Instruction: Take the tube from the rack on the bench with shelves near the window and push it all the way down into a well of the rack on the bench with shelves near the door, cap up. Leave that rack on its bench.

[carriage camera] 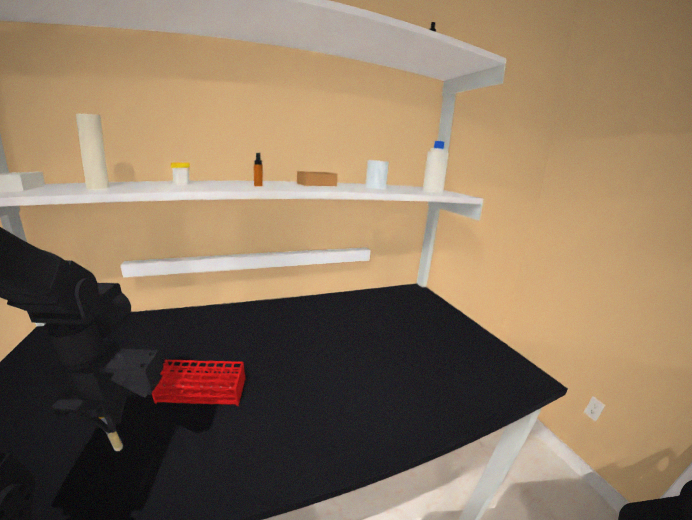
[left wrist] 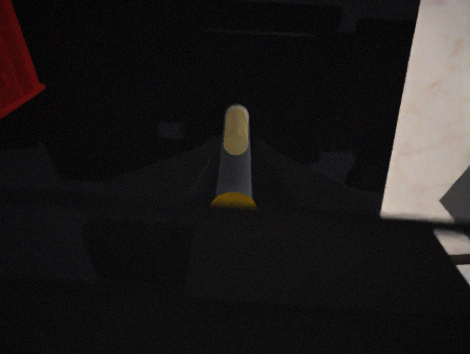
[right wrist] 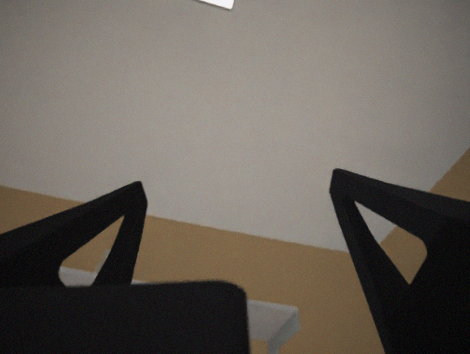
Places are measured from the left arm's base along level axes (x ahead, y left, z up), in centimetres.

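Pixels of known places: left gripper, between the fingertips: (carriage camera: 113, 427) (left wrist: 236, 148); right gripper, between the fingertips: (right wrist: 237, 185).
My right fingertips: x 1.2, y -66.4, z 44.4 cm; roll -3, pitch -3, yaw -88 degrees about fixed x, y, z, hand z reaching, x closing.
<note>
Behind a point stands the place of what it marks.
My left gripper (carriage camera: 106, 423) {x 20.4, y 3.0, z -0.7 cm} (left wrist: 236, 148) {x 20.4, y 3.0, z -0.7 cm} is shut on the tube (carriage camera: 115, 440) {x 19.9, y 3.3, z -3.4 cm} (left wrist: 235, 167) {x 20.4, y 3.1, z 0.7 cm}, a clear tube with a yellow cap and tan contents at its rounded lower end. The tube hangs cap up and somewhat tilted over the front left of the black bench. A red rack (carriage camera: 239, 385) {x 41.7, y -11.0, z -9.2 cm} (left wrist: 22, 65) {x 36.7, y 6.0, z -11.3 cm} stands on that bench, in the carriage view to the right of and behind the tube, apart from it. In the left wrist view a corner of the rack shows at the upper left. My right gripper (right wrist: 237, 185) {x 1.2, y -66.4, z 44.4 cm} is open and empty, facing the ceiling and wall.
The black bench top (carriage camera: 346, 363) {x 56.7, y -36.4, z -12.7 cm} has its front edge at the lower right, with pale floor (carriage camera: 358, 492) {x 69.4, y -48.6, z -104.1 cm} below. A shelf (carriage camera: 223, 192) {x 58.5, y -4.1, z 32.7 cm} with bottles, a brown box and other containers runs above the bench's back. A white rail (carriage camera: 246, 261) {x 85.1, y 0.4, z 5.2 cm} is on the wall under it.
</note>
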